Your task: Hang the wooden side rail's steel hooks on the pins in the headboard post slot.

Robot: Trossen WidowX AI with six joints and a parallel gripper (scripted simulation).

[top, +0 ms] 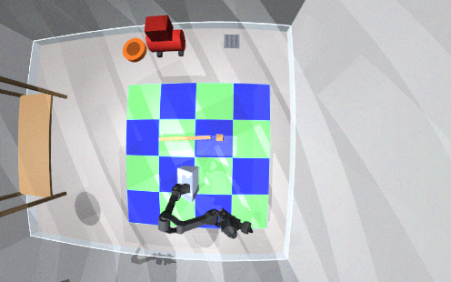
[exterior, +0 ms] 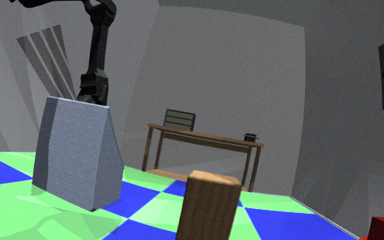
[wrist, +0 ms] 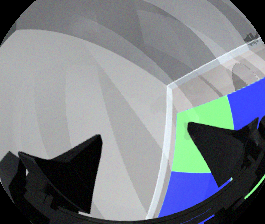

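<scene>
Now: gripper tip 58 cm short of the headboard post, 12 cm to the right of it and 31 cm above it.
</scene>
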